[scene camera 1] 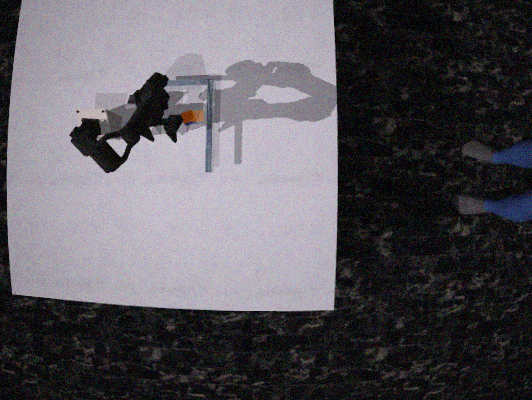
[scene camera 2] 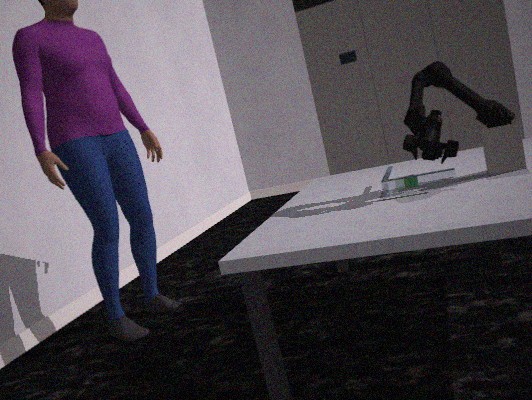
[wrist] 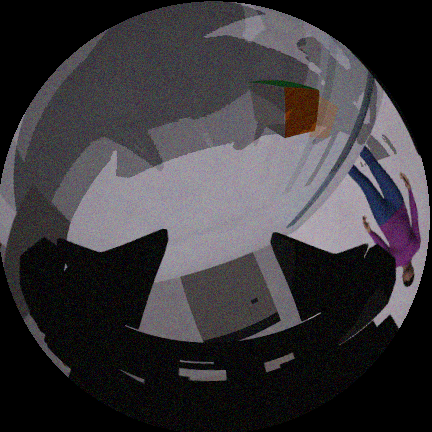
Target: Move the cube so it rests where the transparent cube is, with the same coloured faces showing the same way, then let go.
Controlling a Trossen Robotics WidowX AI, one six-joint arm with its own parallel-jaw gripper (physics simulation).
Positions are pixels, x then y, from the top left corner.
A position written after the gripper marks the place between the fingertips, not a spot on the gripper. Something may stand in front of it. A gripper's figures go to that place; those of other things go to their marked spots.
Scene:
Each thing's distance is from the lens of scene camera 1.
gripper (scene camera 1: 164,141): 1.27 m
L-shaped frame (scene camera 1: 209,84): 1.29 m

